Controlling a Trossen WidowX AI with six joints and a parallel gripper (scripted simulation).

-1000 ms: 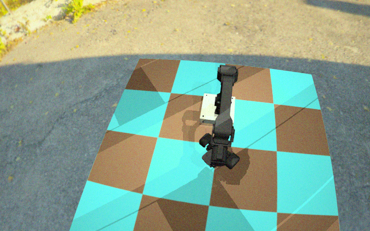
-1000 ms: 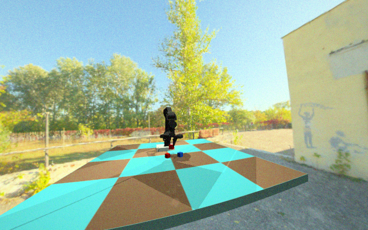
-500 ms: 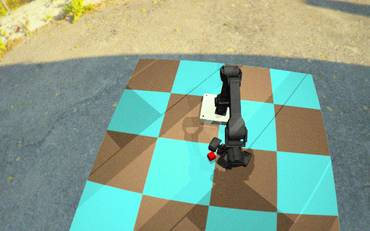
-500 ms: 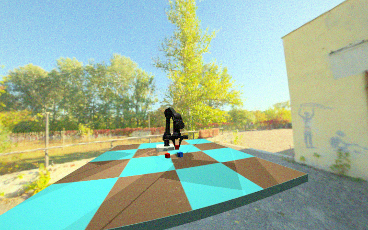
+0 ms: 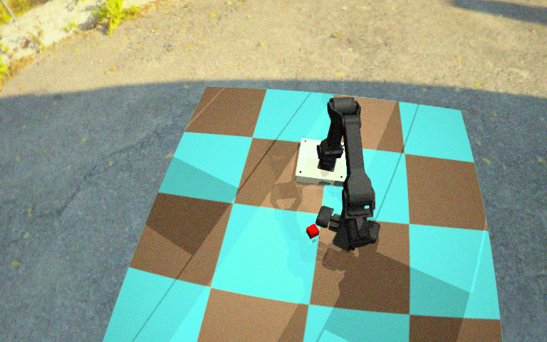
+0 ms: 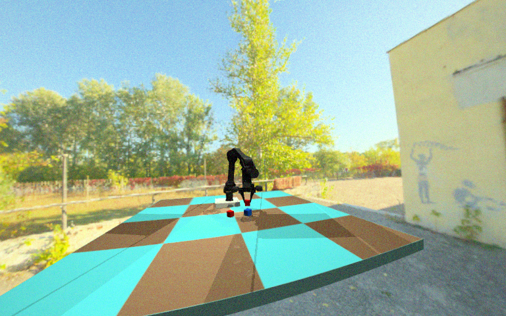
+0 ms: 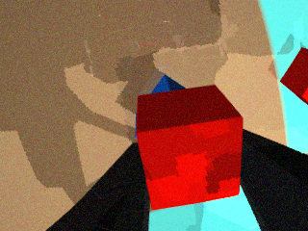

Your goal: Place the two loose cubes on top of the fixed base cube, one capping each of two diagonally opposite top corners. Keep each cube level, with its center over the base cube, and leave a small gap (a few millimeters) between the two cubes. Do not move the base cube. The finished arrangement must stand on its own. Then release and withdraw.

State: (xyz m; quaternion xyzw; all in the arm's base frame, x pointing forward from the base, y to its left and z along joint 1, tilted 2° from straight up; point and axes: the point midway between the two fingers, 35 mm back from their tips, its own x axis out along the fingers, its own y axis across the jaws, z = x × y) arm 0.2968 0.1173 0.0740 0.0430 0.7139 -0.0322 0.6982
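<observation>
My gripper tip is 2 cm past the blue base cube and 6 cm above it.
</observation>
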